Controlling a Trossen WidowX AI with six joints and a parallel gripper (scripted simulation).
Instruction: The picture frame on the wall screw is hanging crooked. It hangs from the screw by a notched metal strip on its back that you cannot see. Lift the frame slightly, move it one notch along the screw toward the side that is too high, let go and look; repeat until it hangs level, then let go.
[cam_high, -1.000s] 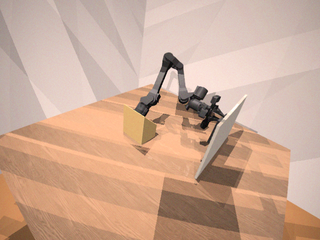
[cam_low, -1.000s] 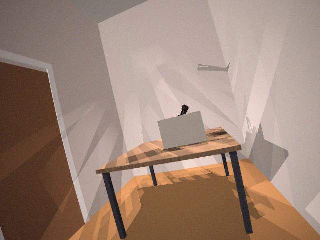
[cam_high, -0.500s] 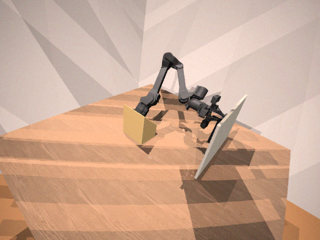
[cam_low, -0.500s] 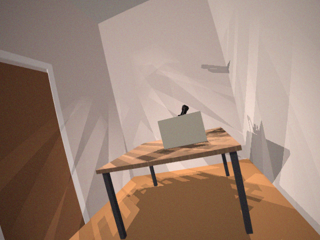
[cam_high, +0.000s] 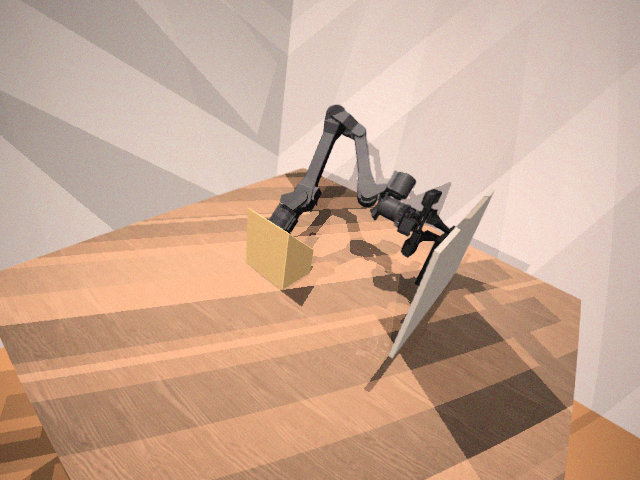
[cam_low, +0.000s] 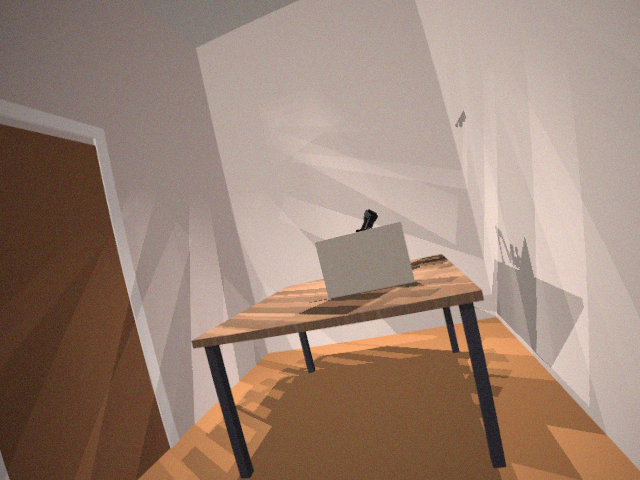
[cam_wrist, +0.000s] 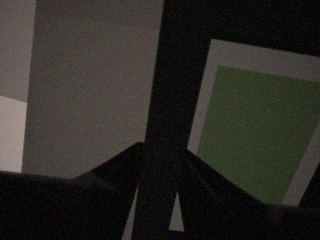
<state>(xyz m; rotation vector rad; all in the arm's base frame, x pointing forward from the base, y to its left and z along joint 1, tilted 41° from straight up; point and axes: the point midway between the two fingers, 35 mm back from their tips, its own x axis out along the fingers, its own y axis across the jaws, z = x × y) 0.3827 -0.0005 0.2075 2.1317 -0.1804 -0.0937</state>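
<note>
The picture frame lies 5 cm below my gripper tip and 1 cm to the right of it. From my gripper tip the other things lie so: grey wall panel (7 cm below, 1 cm ahead).
</note>
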